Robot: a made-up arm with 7 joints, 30 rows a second.
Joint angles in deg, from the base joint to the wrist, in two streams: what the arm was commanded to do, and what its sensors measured. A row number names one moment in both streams.
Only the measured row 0 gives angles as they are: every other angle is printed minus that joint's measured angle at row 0.
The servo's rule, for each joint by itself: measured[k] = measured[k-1] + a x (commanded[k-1-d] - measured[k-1]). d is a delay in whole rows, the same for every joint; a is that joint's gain. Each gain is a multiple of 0.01, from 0.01 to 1. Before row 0 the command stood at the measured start. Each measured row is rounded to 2 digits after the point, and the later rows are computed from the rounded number. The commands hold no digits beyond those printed.
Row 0, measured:
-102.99, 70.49, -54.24, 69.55, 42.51, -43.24, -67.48
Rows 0 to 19, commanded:
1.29, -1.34, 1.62, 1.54, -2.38, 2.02, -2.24
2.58, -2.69, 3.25, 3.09, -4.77, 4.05, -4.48
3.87, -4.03, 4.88, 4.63, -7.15, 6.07, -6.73
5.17, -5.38, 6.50, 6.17, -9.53, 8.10, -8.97
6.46, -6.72, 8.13, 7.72, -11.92, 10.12, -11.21
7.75, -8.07, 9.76, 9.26, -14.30, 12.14, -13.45
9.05, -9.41, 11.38, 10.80, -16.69, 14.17, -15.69
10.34, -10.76, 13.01, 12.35, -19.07, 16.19, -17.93
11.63, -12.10, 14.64, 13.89, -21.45, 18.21, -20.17
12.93, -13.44, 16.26, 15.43, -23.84, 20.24, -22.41
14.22, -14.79, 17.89, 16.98, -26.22, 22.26, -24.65
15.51, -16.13, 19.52, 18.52, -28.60, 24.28, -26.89
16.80, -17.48, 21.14, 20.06, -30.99, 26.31, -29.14
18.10, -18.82, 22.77, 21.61, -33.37, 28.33, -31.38
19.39, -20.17, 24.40, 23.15, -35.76, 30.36, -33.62
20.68, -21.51, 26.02, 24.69, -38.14, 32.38, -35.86
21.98, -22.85, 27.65, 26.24, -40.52, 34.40, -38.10
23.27, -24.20, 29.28, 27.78, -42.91, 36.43, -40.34
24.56, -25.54, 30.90, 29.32, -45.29, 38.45, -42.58
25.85, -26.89, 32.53, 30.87, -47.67, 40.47, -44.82
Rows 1 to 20, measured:
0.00, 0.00, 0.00, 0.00, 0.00, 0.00, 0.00
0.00, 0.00, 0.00, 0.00, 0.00, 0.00, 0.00
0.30, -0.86, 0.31, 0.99, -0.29, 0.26, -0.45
0.82, -2.03, 0.87, 2.33, -0.83, 0.75, -1.26
1.52, -3.31, 1.63, 3.80, -1.59, 1.44, -2.35
2.36, -4.63, 2.56, 5.32, -2.54, 2.31, -3.67
3.30, -5.97, 3.62, 6.86, -3.67, 3.33, -5.18
4.32, -7.31, 4.79, 8.40, -4.95, 4.48, -6.83
5.41, -8.65, 6.04, 9.94, -6.36, 5.74, -8.60
6.54, -10.00, 7.36, 11.48, -7.89, 7.10, -10.47
7.71, -11.34, 8.74, 13.02, -9.52, 8.54, -12.41
8.91, -12.68, 10.17, 14.56, -11.24, 10.06, -14.41
10.13, -14.03, 11.64, 16.11, -13.04, 11.65, -16.46
11.37, -15.37, 13.14, 17.65, -14.91, 13.29, -18.55
12.62, -16.72, 14.66, 19.19, -16.84, 14.98, -20.67
13.88, -18.06, 16.20, 20.74, -18.82, 16.72, -22.81
15.15, -19.41, 17.76, 22.28, -20.85, 18.49, -24.97
16.42, -20.75, 19.33, 23.82, -22.92, 20.30, -27.15
17.70, -22.09, 20.91, 25.37, -25.03, 22.13, -29.34
18.98, -23.44, 22.50, 26.91, -27.18, 23.99, -31.54
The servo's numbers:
d 2
a 0.23 0.64 0.19 0.64 0.12 0.13 0.20

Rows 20 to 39, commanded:
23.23, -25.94, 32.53, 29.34, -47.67, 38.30, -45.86
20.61, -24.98, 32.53, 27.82, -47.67, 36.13, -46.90
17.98, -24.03, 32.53, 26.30, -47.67, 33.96, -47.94
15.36, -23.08, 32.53, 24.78, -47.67, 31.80, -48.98
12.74, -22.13, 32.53, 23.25, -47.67, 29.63, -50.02
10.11, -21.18, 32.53, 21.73, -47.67, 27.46, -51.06
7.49, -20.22, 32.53, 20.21, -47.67, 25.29, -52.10
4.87, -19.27, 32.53, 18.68, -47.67, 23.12, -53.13
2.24, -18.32, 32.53, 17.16, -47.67, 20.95, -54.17
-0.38, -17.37, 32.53, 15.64, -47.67, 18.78, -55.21
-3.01, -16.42, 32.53, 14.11, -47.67, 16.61, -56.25
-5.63, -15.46, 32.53, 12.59, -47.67, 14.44, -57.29
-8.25, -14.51, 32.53, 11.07, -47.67, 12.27, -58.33
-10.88, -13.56, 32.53, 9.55, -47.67, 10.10, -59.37
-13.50, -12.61, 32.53, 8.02, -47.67, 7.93, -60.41
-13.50, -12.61, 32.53, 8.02, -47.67, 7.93, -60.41
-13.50, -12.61, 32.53, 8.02, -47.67, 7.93, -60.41
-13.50, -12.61, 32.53, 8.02, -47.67, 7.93, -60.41
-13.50, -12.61, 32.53, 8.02, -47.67, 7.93, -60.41
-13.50, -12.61, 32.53, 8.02, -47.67, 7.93, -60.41
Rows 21 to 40, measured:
20.26, -24.78, 24.10, 28.45, -29.35, 25.87, -33.75
21.55, -26.13, 25.70, 30.00, -31.55, 27.77, -35.96
21.94, -26.01, 27.00, 29.58, -33.48, 29.14, -37.94
21.63, -25.35, 28.05, 28.45, -35.18, 30.05, -39.73
20.79, -24.51, 28.90, 27.07, -36.68, 30.56, -41.37
19.54, -23.59, 29.59, 25.60, -38.00, 30.72, -42.89
17.98, -22.66, 30.15, 24.10, -39.16, 30.58, -44.32
16.17, -21.71, 30.60, 22.58, -40.18, 30.17, -45.67
14.17, -20.76, 30.97, 21.06, -41.08, 29.54, -46.96
12.03, -19.81, 31.27, 19.54, -41.87, 28.71, -48.19
9.78, -18.86, 31.51, 18.02, -42.57, 27.70, -49.39
7.44, -17.91, 31.70, 16.50, -43.18, 26.54, -50.55
5.04, -16.96, 31.86, 14.97, -43.72, 25.25, -51.69
2.59, -16.00, 31.99, 13.45, -44.19, 23.84, -52.81
0.10, -15.05, 32.09, 11.93, -44.61, 22.34, -53.91
-2.43, -14.10, 32.17, 10.41, -44.98, 20.75, -55.00
-4.98, -13.15, 32.24, 8.88, -45.30, 19.08, -56.08
-6.94, -12.80, 32.30, 8.33, -45.58, 17.63, -56.95
-8.45, -12.68, 32.34, 8.13, -45.83, 16.37, -57.64
-9.61, -12.64, 32.38, 8.06, -46.05, 15.27, -58.19

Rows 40 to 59, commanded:
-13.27, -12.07, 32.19, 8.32, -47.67, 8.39, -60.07
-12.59, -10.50, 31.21, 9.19, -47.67, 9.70, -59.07
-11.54, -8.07, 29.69, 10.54, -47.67, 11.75, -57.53
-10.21, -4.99, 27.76, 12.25, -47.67, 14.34, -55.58
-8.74, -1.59, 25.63, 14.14, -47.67, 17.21, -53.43
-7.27, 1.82, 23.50, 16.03, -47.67, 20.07, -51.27
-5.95, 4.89, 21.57, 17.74, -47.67, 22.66, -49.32
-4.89, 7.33, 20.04, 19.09, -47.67, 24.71, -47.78
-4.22, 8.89, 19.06, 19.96, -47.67, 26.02, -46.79
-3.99, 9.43, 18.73, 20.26, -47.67, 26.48, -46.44
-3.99, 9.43, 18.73, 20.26, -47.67, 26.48, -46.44
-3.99, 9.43, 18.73, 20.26, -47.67, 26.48, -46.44
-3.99, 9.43, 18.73, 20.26, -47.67, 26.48, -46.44
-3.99, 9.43, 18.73, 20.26, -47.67, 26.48, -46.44
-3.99, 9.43, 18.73, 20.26, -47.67, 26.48, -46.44
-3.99, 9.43, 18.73, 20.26, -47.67, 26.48, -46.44
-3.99, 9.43, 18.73, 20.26, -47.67, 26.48, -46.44
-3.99, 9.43, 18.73, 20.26, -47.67, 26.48, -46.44
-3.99, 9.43, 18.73, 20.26, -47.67, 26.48, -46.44
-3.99, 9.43, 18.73, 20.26, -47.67, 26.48, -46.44
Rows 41 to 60, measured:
-10.50, -12.62, 32.41, 8.03, -46.24, 14.32, -58.63
-11.19, -12.61, 32.43, 8.02, -46.41, 13.49, -58.99
-11.67, -12.26, 32.38, 8.21, -46.56, 12.83, -59.21
-11.88, -11.13, 32.16, 8.84, -46.69, 12.42, -59.18
-11.80, -9.17, 31.69, 9.93, -46.81, 12.33, -58.85
-11.43, -6.49, 30.94, 11.41, -46.91, 12.59, -58.20
-10.81, -3.35, 29.93, 13.16, -47.00, 13.19, -57.25
-10.00, -0.04, 28.71, 15.00, -47.08, 14.08, -56.05
-9.07, 3.12, 27.35, 16.75, -47.15, 15.20, -54.70
-8.11, 5.81, 25.96, 18.25, -47.21, 16.44, -53.32
-7.22, 7.78, 24.65, 19.34, -47.27, 17.69, -52.01
-6.48, 8.84, 23.53, 19.93, -47.32, 18.83, -50.90
-5.91, 9.22, 22.62, 20.14, -47.36, 19.82, -50.01
-5.47, 9.35, 21.88, 20.22, -47.40, 20.69, -49.30
-5.13, 9.40, 21.28, 20.25, -47.43, 21.44, -48.73
-4.87, 9.42, 20.80, 20.26, -47.46, 22.10, -48.27
-4.67, 9.43, 20.41, 20.26, -47.49, 22.67, -47.90
-4.51, 9.43, 20.09, 20.26, -47.51, 23.17, -47.61
-4.39, 9.43, 19.83, 20.26, -47.53, 23.60, -47.38
-4.30, 9.43, 19.62, 20.26, -47.55, 23.97, -47.19

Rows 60 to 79, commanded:
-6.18, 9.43, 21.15, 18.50, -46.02, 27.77, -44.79
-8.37, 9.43, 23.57, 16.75, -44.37, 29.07, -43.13
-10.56, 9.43, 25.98, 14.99, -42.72, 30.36, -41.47
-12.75, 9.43, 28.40, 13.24, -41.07, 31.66, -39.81
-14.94, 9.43, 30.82, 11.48, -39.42, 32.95, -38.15
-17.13, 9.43, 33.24, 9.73, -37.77, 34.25, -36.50
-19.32, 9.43, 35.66, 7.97, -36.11, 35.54, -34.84
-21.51, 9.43, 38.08, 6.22, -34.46, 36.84, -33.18
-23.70, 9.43, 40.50, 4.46, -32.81, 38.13, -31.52
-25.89, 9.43, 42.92, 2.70, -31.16, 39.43, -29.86
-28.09, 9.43, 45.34, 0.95, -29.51, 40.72, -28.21
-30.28, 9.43, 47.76, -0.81, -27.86, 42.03, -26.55
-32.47, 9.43, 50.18, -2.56, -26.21, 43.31, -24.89
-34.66, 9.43, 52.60, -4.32, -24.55, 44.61, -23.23
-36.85, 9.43, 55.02, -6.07, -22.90, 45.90, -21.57
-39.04, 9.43, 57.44, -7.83, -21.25, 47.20, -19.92
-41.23, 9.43, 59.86, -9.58, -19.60, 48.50, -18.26
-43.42, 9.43, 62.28, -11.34, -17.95, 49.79, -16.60
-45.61, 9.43, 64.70, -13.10, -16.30, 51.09, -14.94
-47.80, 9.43, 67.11, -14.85, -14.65, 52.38, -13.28
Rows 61 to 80, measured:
-4.23, 9.43, 19.45, 20.26, -47.56, 24.30, -47.04
-4.17, 9.43, 19.31, 20.26, -47.57, 24.58, -46.92
-4.63, 9.43, 19.66, 19.13, -47.38, 24.99, -46.49
-5.49, 9.43, 20.40, 17.61, -47.02, 25.52, -45.82
-6.66, 9.43, 21.46, 15.93, -46.50, 26.15, -44.95
-8.06, 9.43, 22.78, 14.21, -45.85, 26.87, -43.92
-9.64, 9.43, 24.31, 12.46, -45.08, 27.66, -42.77
-11.36, 9.43, 26.01, 10.71, -44.20, 28.52, -41.52
-13.19, 9.43, 27.84, 8.96, -43.23, 29.43, -40.18
-15.10, 9.43, 29.79, 7.21, -42.18, 30.39, -38.78
-17.08, 9.43, 31.82, 5.45, -41.06, 31.40, -37.33
-19.11, 9.43, 33.93, 3.69, -39.87, 32.44, -35.84
-21.18, 9.43, 36.10, 1.94, -38.63, 33.52, -34.31
-23.27, 9.43, 38.32, 0.18, -37.34, 34.63, -32.76
-25.39, 9.43, 40.57, -1.57, -36.00, 35.76, -31.19
-27.52, 9.43, 42.86, -3.33, -34.63, 36.91, -29.60
-29.67, 9.43, 45.17, -5.08, -33.22, 38.08, -27.99
-31.83, 9.43, 47.50, -6.84, -31.78, 39.27, -26.38
-33.99, 9.43, 49.85, -8.59, -30.32, 40.47, -24.76
-36.16, 9.43, 52.21, -10.35, -28.84, 41.68, -23.13

